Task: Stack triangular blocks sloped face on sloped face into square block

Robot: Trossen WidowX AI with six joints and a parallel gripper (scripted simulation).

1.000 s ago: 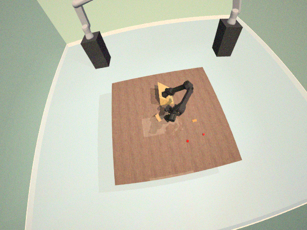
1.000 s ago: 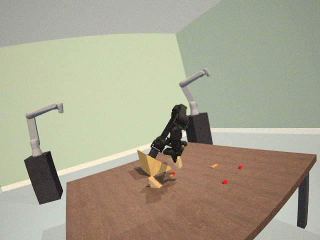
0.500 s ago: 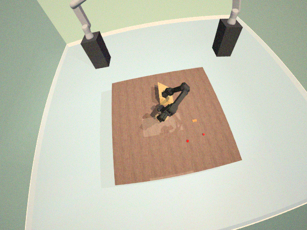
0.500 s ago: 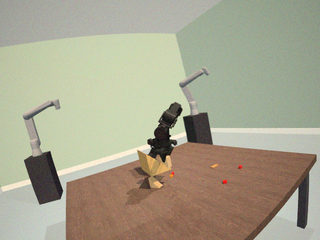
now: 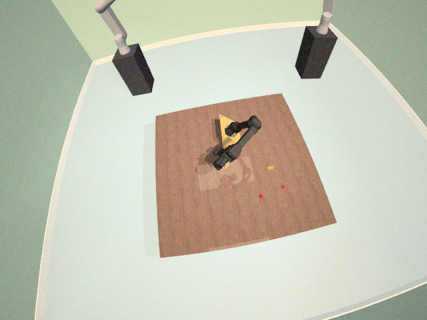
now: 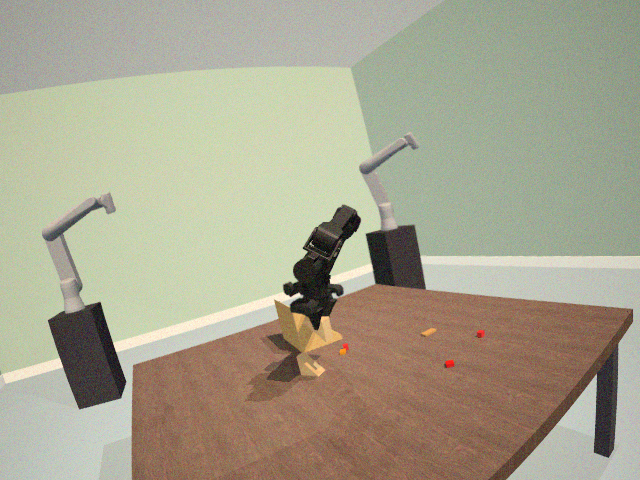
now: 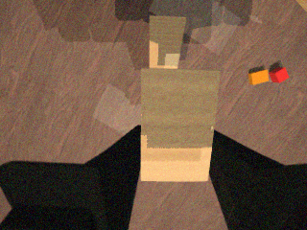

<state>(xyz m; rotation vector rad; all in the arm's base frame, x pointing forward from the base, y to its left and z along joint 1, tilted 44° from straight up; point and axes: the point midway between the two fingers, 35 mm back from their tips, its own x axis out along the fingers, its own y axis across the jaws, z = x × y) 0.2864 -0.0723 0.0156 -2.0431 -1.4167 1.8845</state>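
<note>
Now: gripper tip 140 mm above the orange cube, 110 mm past it and 90 mm to the right of it. Round my gripper tip: triangular block 10 mm ahead, 10 mm above.
</note>
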